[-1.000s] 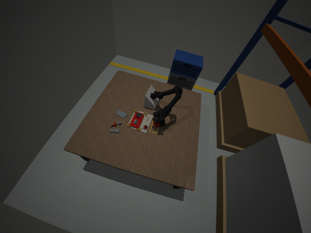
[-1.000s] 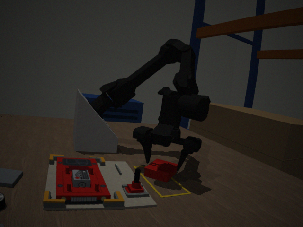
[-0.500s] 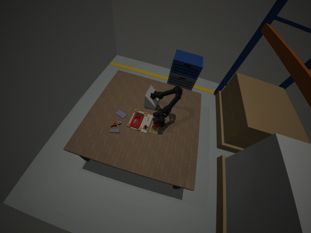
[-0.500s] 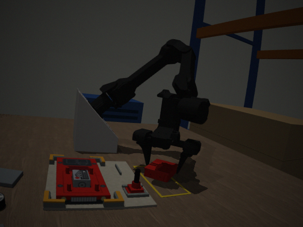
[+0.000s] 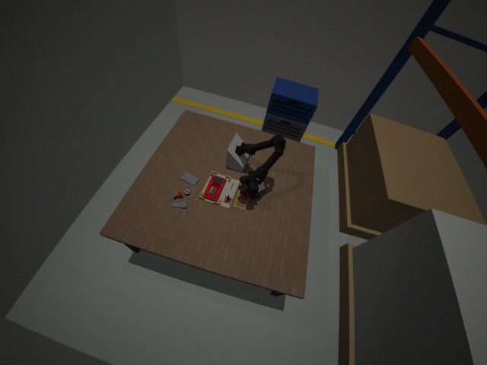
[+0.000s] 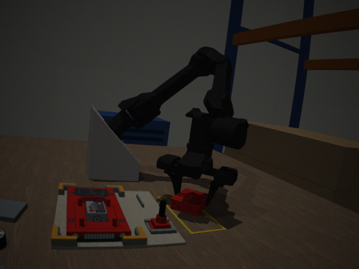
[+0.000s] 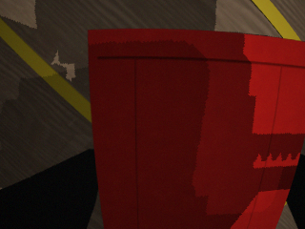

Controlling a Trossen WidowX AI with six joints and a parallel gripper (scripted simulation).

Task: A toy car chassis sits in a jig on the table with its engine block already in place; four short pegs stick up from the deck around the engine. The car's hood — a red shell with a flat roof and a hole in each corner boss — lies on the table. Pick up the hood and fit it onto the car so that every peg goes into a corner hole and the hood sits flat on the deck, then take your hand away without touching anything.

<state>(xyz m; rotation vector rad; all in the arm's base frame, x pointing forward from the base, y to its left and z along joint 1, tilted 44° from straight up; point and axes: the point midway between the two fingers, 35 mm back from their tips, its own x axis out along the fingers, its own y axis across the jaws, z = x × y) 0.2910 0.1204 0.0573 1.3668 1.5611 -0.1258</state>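
Now: gripper tip 60 mm short of the grey engine block, 240 mm to the left of it and 20 mm below it. Round my gripper tip: red hood: 10 mm above; white jig plate: 20 mm ahead, 220 mm to the right.
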